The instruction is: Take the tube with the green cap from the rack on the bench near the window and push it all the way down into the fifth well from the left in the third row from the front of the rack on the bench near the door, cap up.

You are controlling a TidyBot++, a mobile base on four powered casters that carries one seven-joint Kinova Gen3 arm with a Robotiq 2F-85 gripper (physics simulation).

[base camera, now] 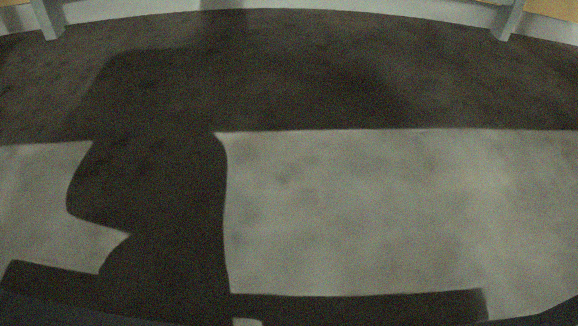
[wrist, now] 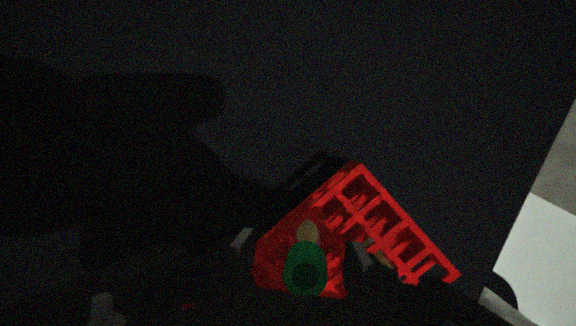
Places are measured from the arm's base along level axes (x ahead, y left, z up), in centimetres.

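Pixels of known places: gripper, fingertip midpoint: (wrist: 299, 252).
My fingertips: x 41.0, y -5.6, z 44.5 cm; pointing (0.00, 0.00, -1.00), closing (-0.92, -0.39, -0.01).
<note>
Ahead of a thing's pixels: the offset from my fingertips to its top centre. "*": to the spot under its first point. Level surfaces: height alone.
The tube's green cap @(dx -0.2, dy -0.4, dz +3.9 cm) (wrist: 305, 270) shows low in the middle of the wrist view, over the red rack @(dx -1.9, dy +4.7, dz -2.3 cm) (wrist: 357, 217); the tube below it is hidden. The rack stands at an angle in this view, with a row of square wells along its right edge. My gripper (wrist: 299, 252) is open with nothing held. Its fingers are partly lost in shadow, one on each side of the cap in this view; I cannot tell how far above it they are. The rack near the door cannot be identified in these views.
A tan cap (wrist: 307, 232) shows just beyond the green one, and another tan thing @(* dx -4.8, dy -1.6, dz -1.8 cm) (wrist: 383, 259) is beside the right finger. The rack's bench top @(dz -8.0 cm) (wrist: 400, 100) is dark and ends at the right. In the base camera, bench legs (base camera: 47, 22) (base camera: 509, 22) stand at the far wall.
</note>
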